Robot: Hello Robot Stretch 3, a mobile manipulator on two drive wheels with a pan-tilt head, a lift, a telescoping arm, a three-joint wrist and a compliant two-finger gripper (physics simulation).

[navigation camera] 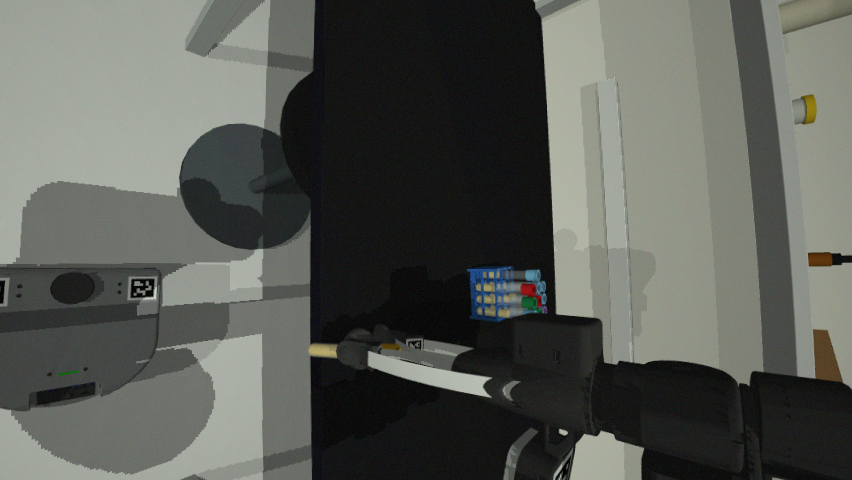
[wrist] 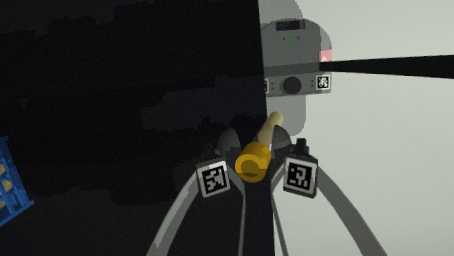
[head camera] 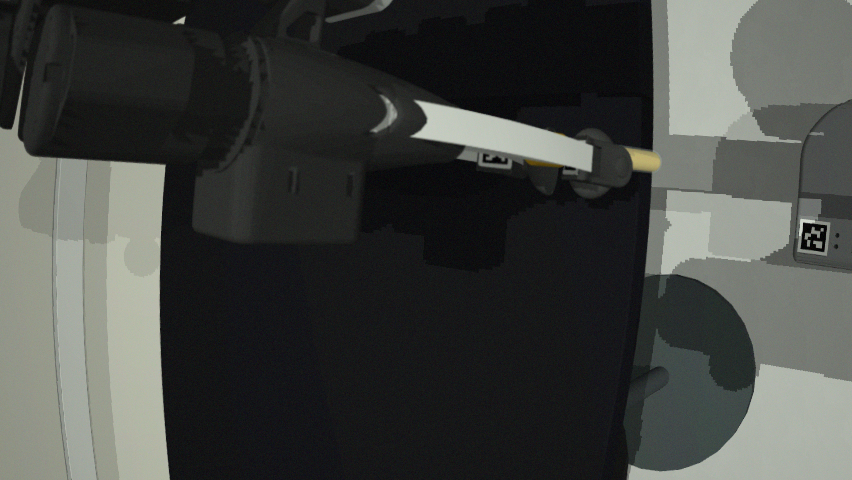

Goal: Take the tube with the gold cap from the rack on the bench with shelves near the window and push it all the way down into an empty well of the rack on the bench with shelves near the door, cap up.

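Where they show: gripper, fingertip midpoint: (navigation camera: 359, 341) (head camera: 585, 167); robot's base at its link origin: (navigation camera: 73, 286).
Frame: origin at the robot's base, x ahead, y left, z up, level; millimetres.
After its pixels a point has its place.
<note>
My gripper (head camera: 581, 165) @(x -24, y -216, z 959 mm) (navigation camera: 368, 342) @(x -24, y -216, z 959 mm) (wrist: 252, 145) @(x -24, y -216, z 959 mm) is shut on the tube with the gold cap. The tube (head camera: 643, 159) @(x -34, y -187, z 933 mm) (navigation camera: 323, 350) @(x -32, y -187, z 934 mm) (wrist: 253, 162) has its cap up and its pale lower end below the fingers; it leans somewhat between the fingertips in the wrist view. It hangs by the front edge of the dark bench top. A blue rack (navigation camera: 473, 295) @(x 5, y -496, z 925 mm) with light blue, red, green and purple capped tubes stands on the bench, farther back and to one side of the gripper. Part of this rack (wrist: 19, 200) shows at the wrist view's left edge. Its empty wells cannot be made out.
The dark bench top (head camera: 476, 357) @(x 122, y -316, z 914 mm) (navigation camera: 429, 149) @(x 247, y -386, z 914 mm) (wrist: 75, 100) lies under the arm. A round dark stool (head camera: 703, 417) @(x 414, y -323, z 30 mm) (navigation camera: 238, 220) @(x 215, y -400, z 30 mm) stands at the bench's front edge. My base (head camera: 834, 178) @(x -111, y -99, z 159 mm) (navigation camera: 89, 333) @(x -105, y -33, z 159 mm) (wrist: 295, 55) is on the floor before the bench. A pale wall strip (head camera: 70, 298) @(x 188, y -914, z 1086 mm) (navigation camera: 611, 178) @(x 282, y -911, z 1083 mm) runs behind it.
</note>
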